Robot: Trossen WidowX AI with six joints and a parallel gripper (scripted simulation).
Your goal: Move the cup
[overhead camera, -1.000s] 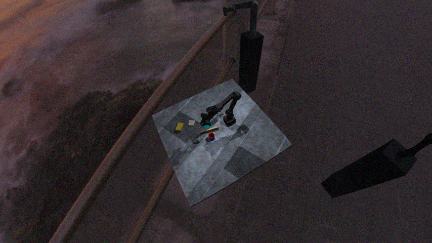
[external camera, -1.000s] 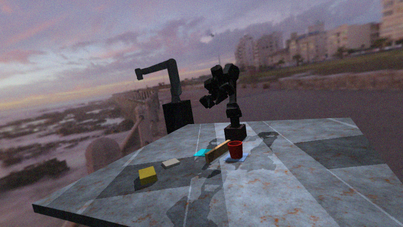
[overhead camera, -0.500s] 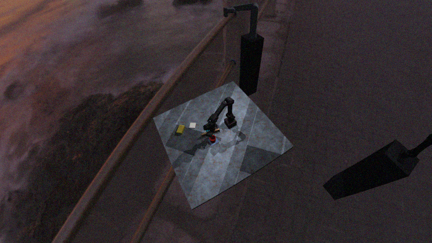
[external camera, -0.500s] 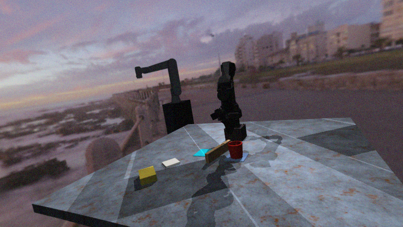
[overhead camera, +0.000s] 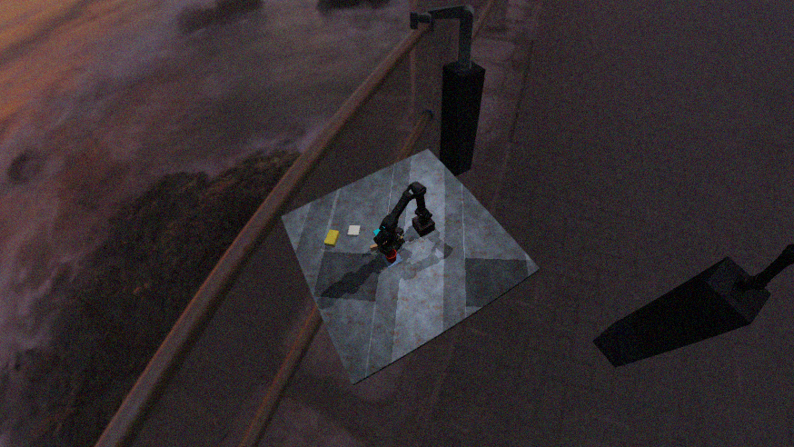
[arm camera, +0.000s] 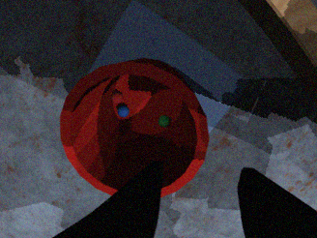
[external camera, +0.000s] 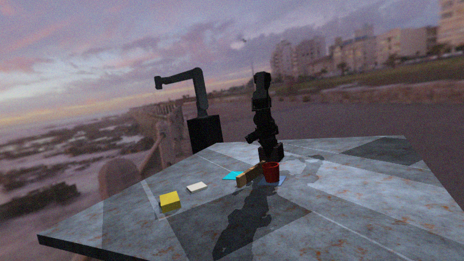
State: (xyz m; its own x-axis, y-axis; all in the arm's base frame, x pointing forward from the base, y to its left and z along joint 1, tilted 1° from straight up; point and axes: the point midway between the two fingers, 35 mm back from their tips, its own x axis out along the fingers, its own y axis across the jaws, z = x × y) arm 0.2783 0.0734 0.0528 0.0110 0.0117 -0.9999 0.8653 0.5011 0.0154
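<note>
My gripper tip is now 60 mm above the red cup, 30 mm short of it and 10 mm to the right of it. Also, from my gripper tip: light blue pad (110 mm below, 20 mm ahead, 10 mm to the left); wooden bar (90 mm to the right, 90 mm below); teal pad (180 mm to the right, 110 mm below, 20 mm behind).
</note>
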